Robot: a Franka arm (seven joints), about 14 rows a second.
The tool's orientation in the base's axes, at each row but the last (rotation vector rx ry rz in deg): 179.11 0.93 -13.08; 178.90 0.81 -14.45; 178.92 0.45 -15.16; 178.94 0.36 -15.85
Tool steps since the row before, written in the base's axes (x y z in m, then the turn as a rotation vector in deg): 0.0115 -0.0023 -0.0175 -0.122 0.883 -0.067; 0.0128 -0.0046 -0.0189 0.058 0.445 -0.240; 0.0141 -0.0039 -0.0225 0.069 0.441 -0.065; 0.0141 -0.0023 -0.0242 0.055 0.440 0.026
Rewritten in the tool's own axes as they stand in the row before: 0.0139 0.0023 0.0157 -0.102 -0.885 0.077; 0.0156 0.0046 0.0166 0.099 -0.446 0.223; 0.0177 0.0038 0.0198 0.081 -0.441 0.049; 0.0181 0.0022 0.0214 0.051 -0.440 -0.038
